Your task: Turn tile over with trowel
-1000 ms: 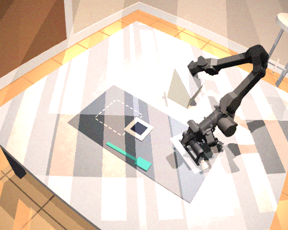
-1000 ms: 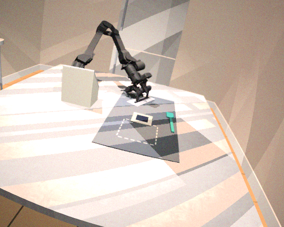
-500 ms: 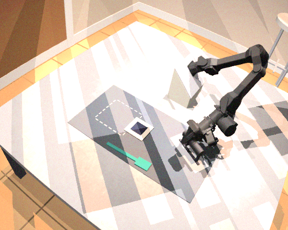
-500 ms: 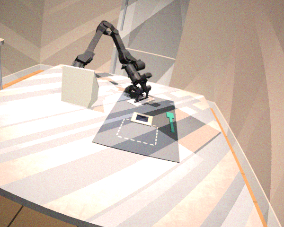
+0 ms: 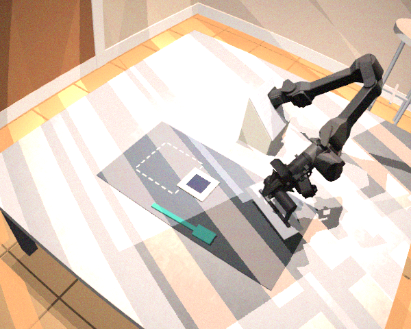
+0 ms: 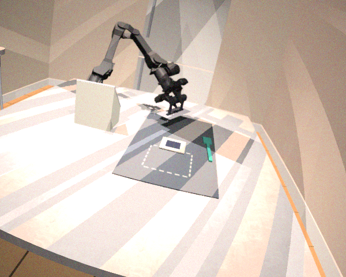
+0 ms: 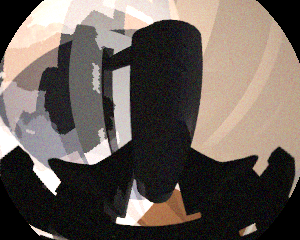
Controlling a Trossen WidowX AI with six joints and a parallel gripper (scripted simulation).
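My gripper tip is now 20 mm short of the grey mat, 170 mm to the left of it and 120 mm above it. From my gripper tip the other things lie so: teal trowel: 160 mm ahead, 150 mm to the right, 100 mm below; then tile: 10 mm ahead, 220 mm to the right, 100 mm below.
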